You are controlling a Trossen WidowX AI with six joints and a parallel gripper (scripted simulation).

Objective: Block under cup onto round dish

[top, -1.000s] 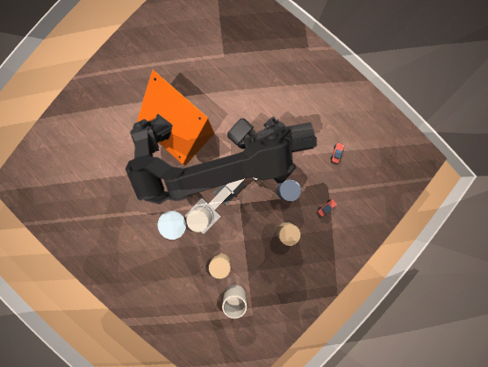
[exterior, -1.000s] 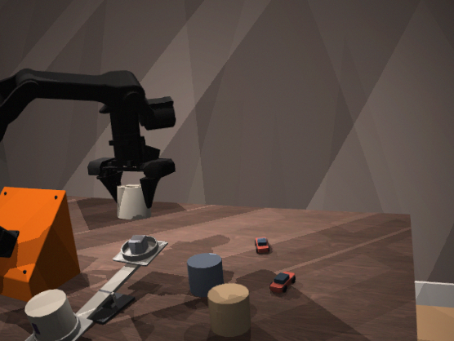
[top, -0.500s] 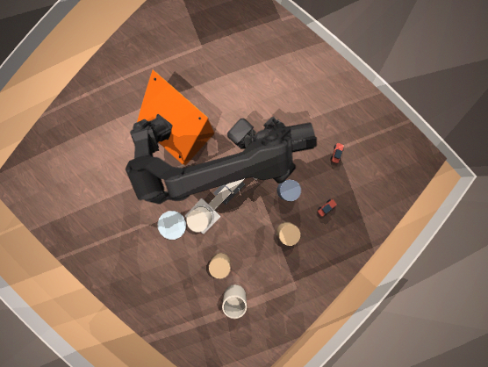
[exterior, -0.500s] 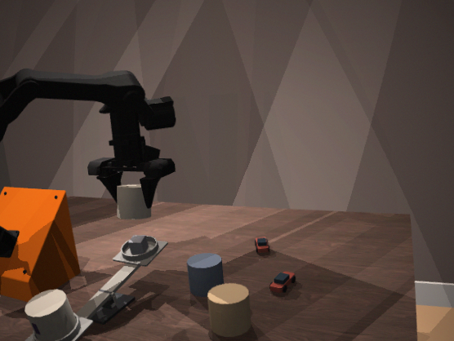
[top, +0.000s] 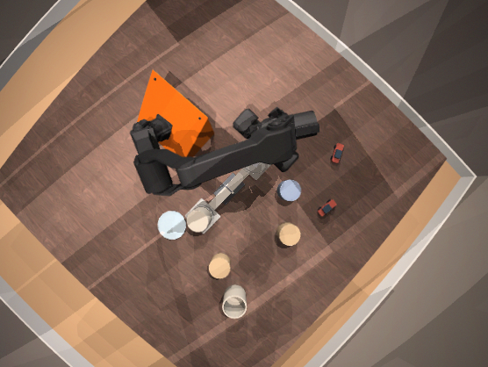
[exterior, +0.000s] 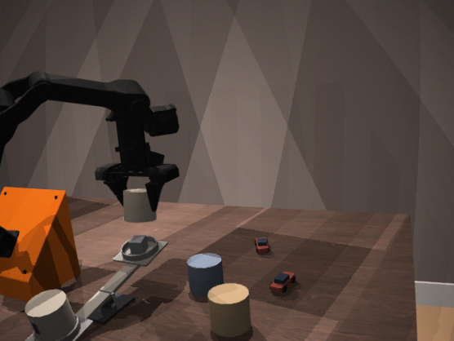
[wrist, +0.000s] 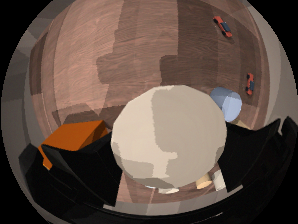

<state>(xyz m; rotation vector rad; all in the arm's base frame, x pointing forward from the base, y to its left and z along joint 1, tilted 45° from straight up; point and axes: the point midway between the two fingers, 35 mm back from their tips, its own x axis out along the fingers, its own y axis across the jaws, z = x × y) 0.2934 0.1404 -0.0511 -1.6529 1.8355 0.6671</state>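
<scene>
Right now my gripper tip is 10 mm short of the grey block, 40 mm to the left of it and 60 mm above it. Round my gripper tip: blue cylinder (160 mm ahead, 30 mm to the right, 110 mm below); round dish (80 mm behind, 390 mm to the right, 150 mm below).
</scene>
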